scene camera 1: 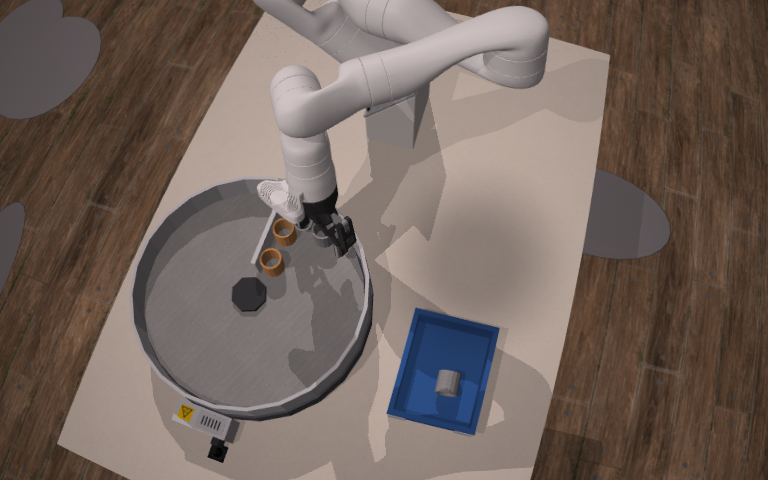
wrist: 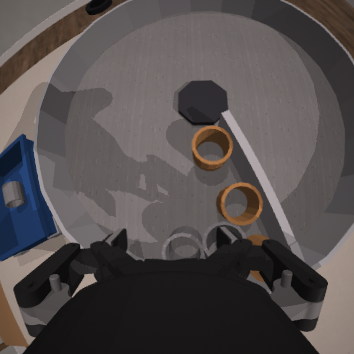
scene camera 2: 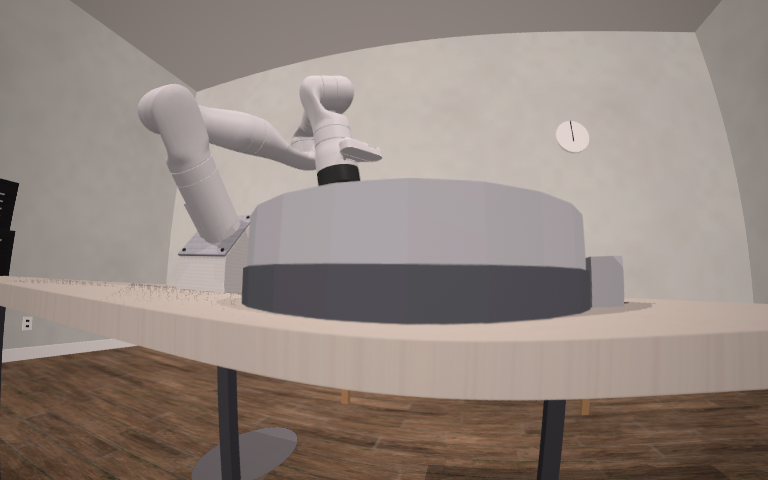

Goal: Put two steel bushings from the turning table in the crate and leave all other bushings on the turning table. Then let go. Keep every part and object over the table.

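Places are measured from the arm's base along level axes (x up, y back, z right), in centimetres.
Pixels of known places: gripper, fingertip midpoint: [scene camera 1: 322, 239] [wrist: 171, 237]; arm's base, link origin: [scene camera 2: 222, 230].
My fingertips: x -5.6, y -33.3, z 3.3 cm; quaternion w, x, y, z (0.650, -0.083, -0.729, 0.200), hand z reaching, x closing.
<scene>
Ahead of a thing's pixels: the offset from my fingertips to its top centre. "spot": to the spot under its first point.
The grey turning table [scene camera 1: 198, 339] [scene camera 2: 419, 226] [wrist: 125, 60] has a raised rim. My gripper [scene camera 1: 341, 240] [wrist: 171, 237] is open and low inside its rim; in scene camera 2 the rim hides the fingers. A steel bushing @[dy +1.6, dx +0.7, dz +0.5 cm] [scene camera 1: 322, 240] [wrist: 166, 246] shows between the fingers in the wrist view. A second steel bushing @[dy +2.9, dx +2.2, dz +4.1 cm] [scene camera 1: 304, 228] [wrist: 207, 239] is beside it, partly behind the right fingertip. Orange bushings @[dy -0.4, dx +0.7, dz +7.2 cm] [scene camera 1: 284, 240] @[dy -6.5, dx +0.8, dz +7.1 cm] [scene camera 1: 272, 271] [wrist: 212, 164] [wrist: 221, 203] stand nearby; a third @[dy +5.7, dx +0.7, dz +7.3 cm] [wrist: 259, 240] is partly hidden by the right finger. One steel bushing @[dy -16.1, dx -3.9, dz -27.8 cm] [scene camera 1: 447, 383] [wrist: 13, 195] lies on its side in the blue crate @[dy -14.6, dx -3.2, dz -26.6 cm] [scene camera 1: 403, 362] [wrist: 42, 200].
A pale guide bar @[spot: dy -4.1, dx +1.8, dz +9.4 cm] [scene camera 1: 262, 240] [wrist: 260, 175] runs beside the orange bushings from near the dark hub @[dy -12.8, dx -2.1, dz +9.3 cm] [scene camera 1: 248, 294] [wrist: 202, 101] towards the rim. A grey drive box @[spot: dy -35.9, dx -2.4, dz +7.2 cm] [scene camera 1: 210, 421] [scene camera 2: 606, 280] adjoins the turning table's outer side.
</scene>
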